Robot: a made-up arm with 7 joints.
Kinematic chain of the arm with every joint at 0, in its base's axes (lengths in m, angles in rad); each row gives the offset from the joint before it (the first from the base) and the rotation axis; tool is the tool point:
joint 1: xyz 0 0 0.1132 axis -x
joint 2: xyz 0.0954 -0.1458 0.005 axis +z
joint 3: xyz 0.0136 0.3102 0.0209 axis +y
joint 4: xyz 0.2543 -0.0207 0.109 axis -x
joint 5: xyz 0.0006 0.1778 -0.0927 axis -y
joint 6: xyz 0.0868 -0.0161 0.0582 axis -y
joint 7: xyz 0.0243 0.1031 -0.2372 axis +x
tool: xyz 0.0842 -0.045 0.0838
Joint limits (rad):
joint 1: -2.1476..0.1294
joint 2: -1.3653..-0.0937
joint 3: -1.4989..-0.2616
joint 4: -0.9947..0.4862
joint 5: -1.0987..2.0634
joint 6: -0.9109..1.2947
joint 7: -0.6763..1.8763
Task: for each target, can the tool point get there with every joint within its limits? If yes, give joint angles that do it. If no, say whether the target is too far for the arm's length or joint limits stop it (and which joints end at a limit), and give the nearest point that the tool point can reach.
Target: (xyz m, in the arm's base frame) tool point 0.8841 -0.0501 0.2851
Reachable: yes | joints -0.7169 -0.6432 -0.3966 -0.6832 -0.8524 0.9956 1.2979
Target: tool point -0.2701 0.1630 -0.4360
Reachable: no: joint limits stop it (at a limit: joint 1, joint 2, joint 3, joint 5, joint 6, joint 7) | nearest point -0.2638 0.2430 0.1282 | short by 0.570 m
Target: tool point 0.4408 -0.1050 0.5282
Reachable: yes | joints -0.6944 -0.7556 -0.4984 -0.0262 1.6077 1.0346 0.3586
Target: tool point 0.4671 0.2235 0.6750
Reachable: yes | joints -0.4196 -0.3801 -1.3337 -0.8160 -0.7346 0.5209 1.1567
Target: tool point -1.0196 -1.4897 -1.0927
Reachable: no: too far | nearest point -0.1767 -0.6255 -0.1099 | short by 1.557 m
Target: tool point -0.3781 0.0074 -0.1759
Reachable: no: joint limits stop it (at a limit: joint 1, joint 2, joint 3, joint 4, joint 6, joint 7) | nearest point -0.3100 -0.1930 0.0213 | short by 0.289 m
